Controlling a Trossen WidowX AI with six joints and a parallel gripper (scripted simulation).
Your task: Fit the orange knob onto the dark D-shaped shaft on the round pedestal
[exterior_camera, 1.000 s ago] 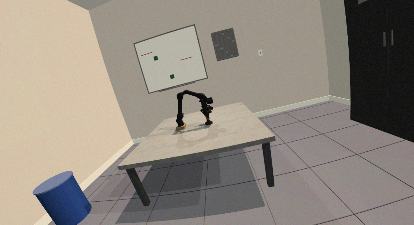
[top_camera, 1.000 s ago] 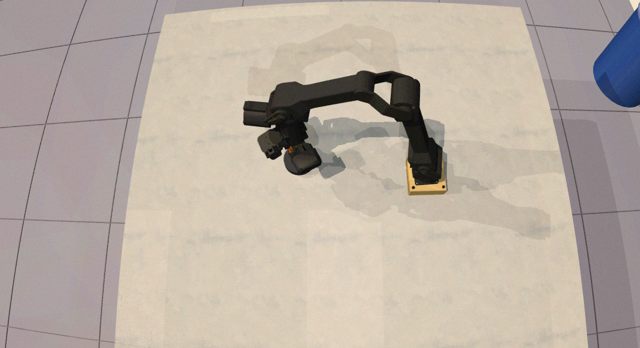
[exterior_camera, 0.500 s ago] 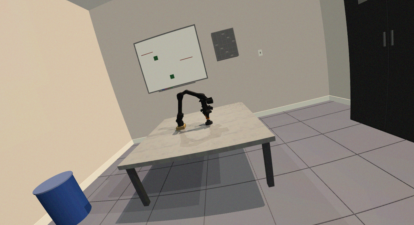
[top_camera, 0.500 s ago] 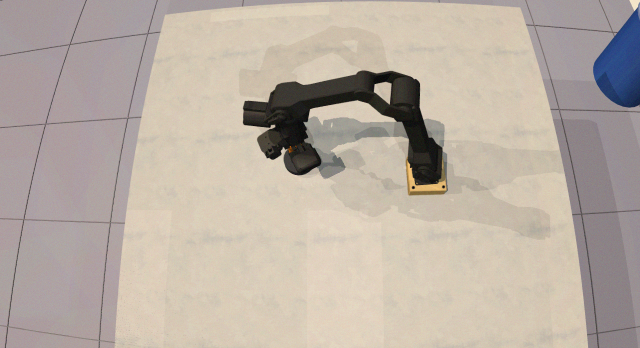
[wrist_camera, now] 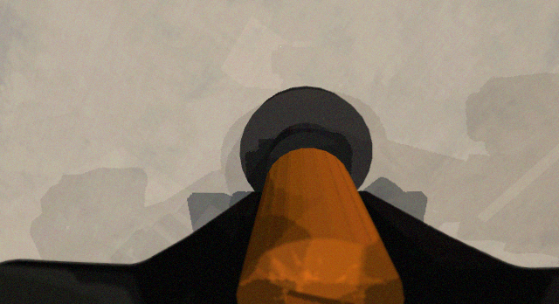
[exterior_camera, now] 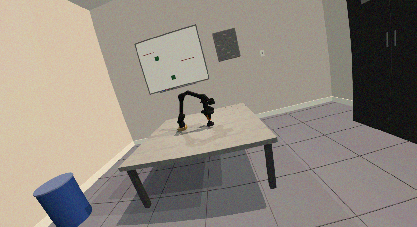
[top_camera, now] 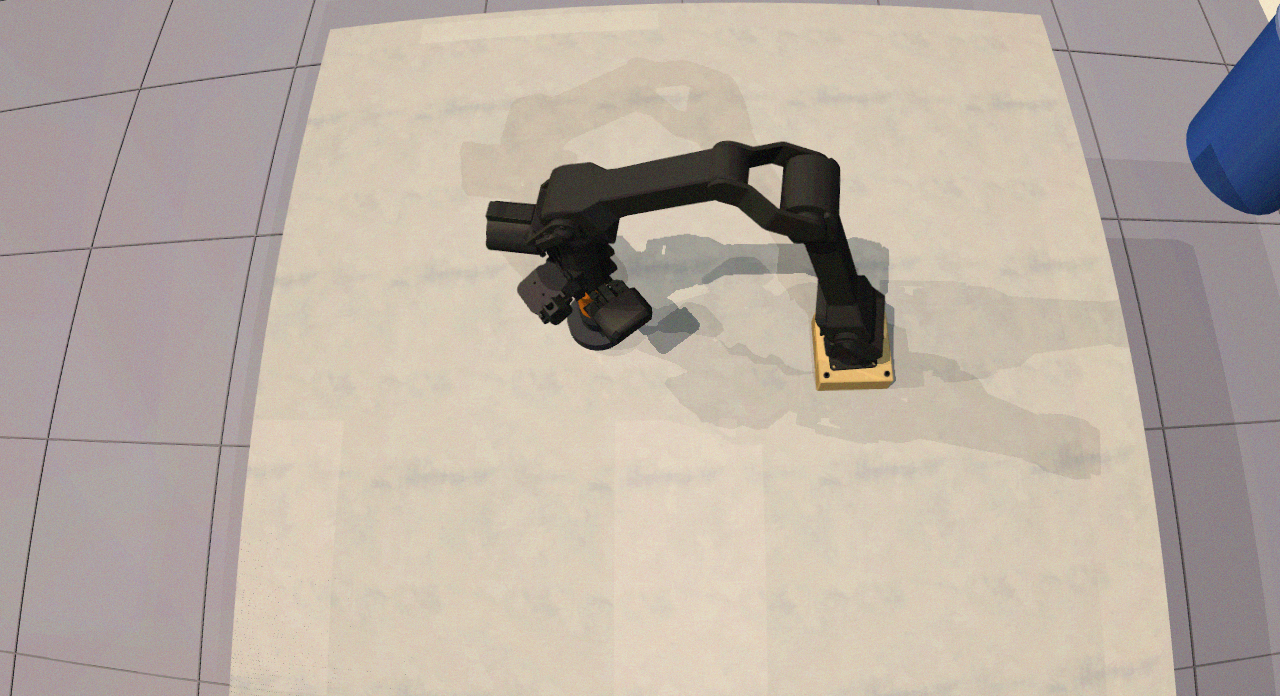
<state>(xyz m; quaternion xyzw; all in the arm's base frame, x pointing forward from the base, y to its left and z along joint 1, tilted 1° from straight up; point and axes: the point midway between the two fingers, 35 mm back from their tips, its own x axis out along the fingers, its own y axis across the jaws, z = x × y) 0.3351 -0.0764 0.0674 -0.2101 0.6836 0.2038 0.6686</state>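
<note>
My gripper tip is now 2 cm below the orange knob. Also, from my gripper tip: dark round pedestal (4 cm below).
</note>
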